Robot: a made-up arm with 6 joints. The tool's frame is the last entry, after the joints.
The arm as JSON. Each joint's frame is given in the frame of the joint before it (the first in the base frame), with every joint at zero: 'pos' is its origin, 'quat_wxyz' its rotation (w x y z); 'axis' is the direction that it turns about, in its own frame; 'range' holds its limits. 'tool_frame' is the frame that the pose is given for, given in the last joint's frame.
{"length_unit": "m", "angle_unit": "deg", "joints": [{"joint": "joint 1", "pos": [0.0, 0.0, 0.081], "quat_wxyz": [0.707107, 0.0, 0.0, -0.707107], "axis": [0.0, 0.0, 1.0], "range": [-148.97, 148.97]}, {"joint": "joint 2", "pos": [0.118, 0.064, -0.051], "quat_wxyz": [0.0, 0.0, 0.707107, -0.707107], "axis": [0.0, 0.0, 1.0], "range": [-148.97, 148.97]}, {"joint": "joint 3", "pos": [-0.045, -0.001, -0.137], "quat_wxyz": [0.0, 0.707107, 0.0, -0.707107], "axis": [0.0, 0.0, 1.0], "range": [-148.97, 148.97]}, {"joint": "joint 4", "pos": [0.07, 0.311, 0.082], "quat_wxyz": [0.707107, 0.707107, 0.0, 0.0], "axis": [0.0, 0.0, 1.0], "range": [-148.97, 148.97]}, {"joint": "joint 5", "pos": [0.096, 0.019, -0.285], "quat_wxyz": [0.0, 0.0, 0.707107, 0.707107], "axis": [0.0, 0.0, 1.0], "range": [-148.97, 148.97]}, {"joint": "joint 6", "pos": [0.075, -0.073, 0.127], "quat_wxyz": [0.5, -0.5, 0.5, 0.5], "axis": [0.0, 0.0, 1.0], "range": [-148.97, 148.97]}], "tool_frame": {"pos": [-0.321, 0.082, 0.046], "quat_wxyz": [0.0, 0.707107, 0.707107, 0.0]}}
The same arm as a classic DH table. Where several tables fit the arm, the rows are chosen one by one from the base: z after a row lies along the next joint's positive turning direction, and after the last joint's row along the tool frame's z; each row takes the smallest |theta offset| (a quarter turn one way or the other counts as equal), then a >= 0, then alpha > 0; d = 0 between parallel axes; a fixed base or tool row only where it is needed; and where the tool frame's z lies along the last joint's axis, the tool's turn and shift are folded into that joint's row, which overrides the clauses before.
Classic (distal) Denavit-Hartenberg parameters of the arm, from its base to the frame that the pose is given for. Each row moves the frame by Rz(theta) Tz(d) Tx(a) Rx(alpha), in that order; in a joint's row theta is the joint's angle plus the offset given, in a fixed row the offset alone. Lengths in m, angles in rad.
joint 1: d 0.03, theta_offset -1.5708, a 0.118, alpha 1.5708
joint 2: d -0.201, theta_offset 1.5708, a 0.001, alpha 1.5708
joint 3: d 0.127, theta_offset -1.5708, a 0.07, alpha 1.5708
joint 4: d -0.596, theta_offset 0, a 0.096, alpha -1.5708
joint 5: d 0.146, theta_offset 0, a -0.075, alpha 1.5708
joint 6: d 0, theta_offset 1.3207, a 0.3313, alpha 3.1416
tool (fixed): d 0.027, theta_offset 1.3207, a 0, alpha 0
Joint limits (rad, base to tool): -2.6..2.6 -2.6..2.6 -2.6..2.6 -2.6..2.6 -2.6..2.6 -2.6..2.6

